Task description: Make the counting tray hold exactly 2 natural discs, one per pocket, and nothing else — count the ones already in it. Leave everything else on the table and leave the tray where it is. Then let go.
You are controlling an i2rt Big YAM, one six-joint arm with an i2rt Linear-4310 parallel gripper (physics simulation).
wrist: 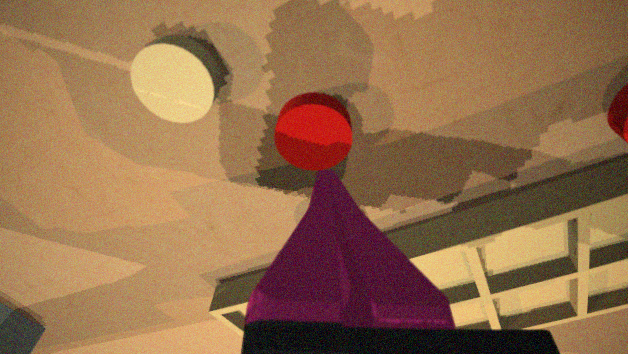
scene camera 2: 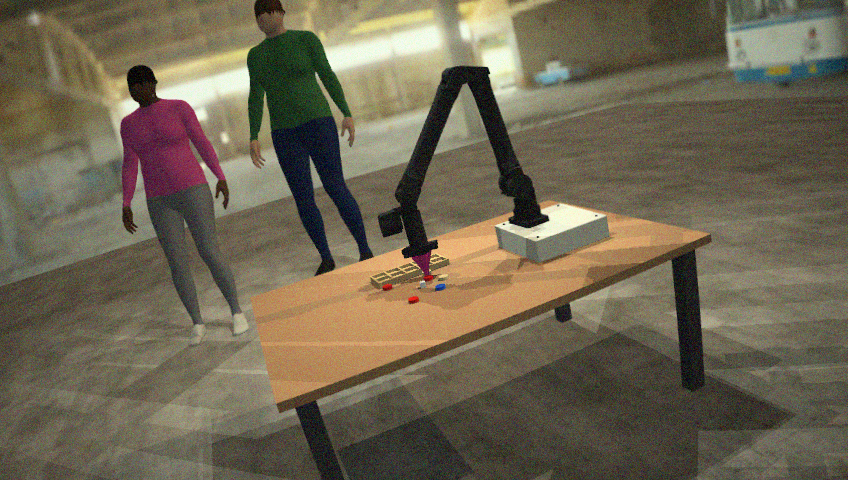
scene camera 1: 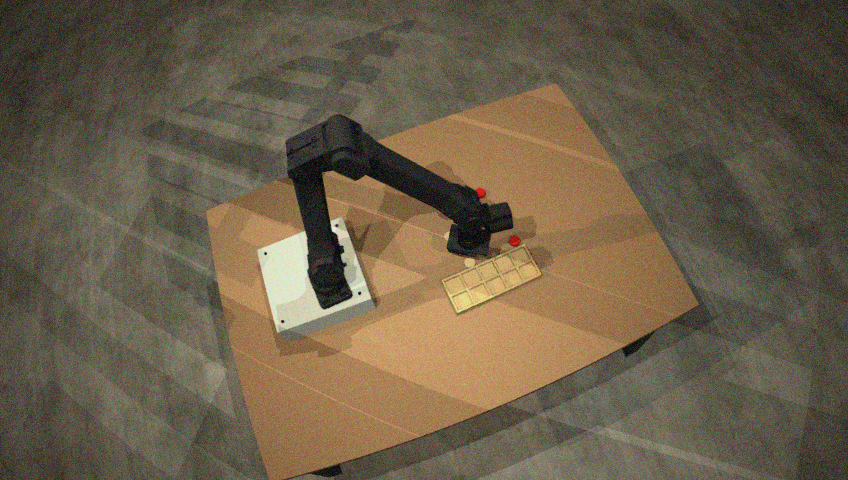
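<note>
My gripper (scene camera 2: 426,275) (wrist: 324,180) is shut with nothing between its magenta fingers. Its tips are low over the table, beside the tray, close to a red disc (scene camera 2: 428,277) (wrist: 314,137). One natural disc (scene camera 1: 470,262) lies between the gripper and the tray's long side; the fingers hide it in the wrist view. Another natural disc (scene camera 2: 442,277) (wrist: 172,82) lies farther from the tray, partly hidden by the gripper in scene camera 1. The counting tray (scene camera 1: 499,293) (scene camera 2: 380,282) (wrist: 500,217) has two rows of pockets; I can make out no disc in the pockets that show.
A red disc (scene camera 1: 514,240) (scene camera 2: 387,287) lies near the tray's far end. Another red disc (scene camera 1: 480,192) (scene camera 2: 413,300), a blue disc (scene camera 2: 440,287) and a small white cube (scene camera 2: 422,284) lie on the side away from the tray. The white robot base (scene camera 1: 291,285) (scene camera 2: 553,228) stands on the table.
</note>
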